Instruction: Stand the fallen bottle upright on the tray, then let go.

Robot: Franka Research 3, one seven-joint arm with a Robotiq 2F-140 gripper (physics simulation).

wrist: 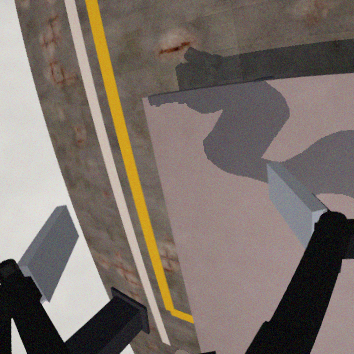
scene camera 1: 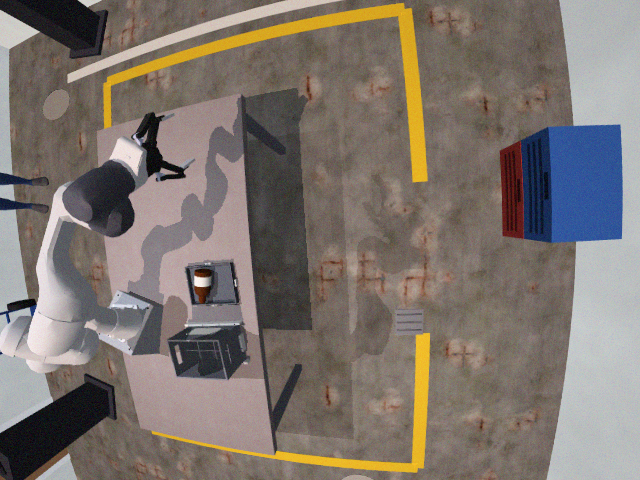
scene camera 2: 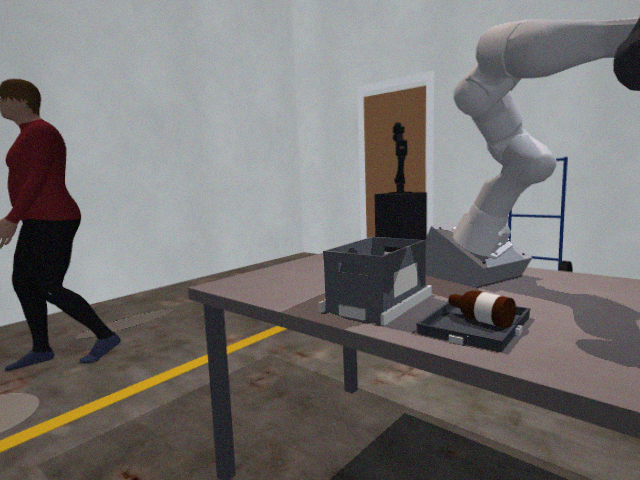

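The gripper [scene camera 1: 181, 138] is visible, also in the wrist view [wrist: 167, 202]. A brown bottle [scene camera 2: 496, 310] is present; in the wrist view the bottle is out of frame.
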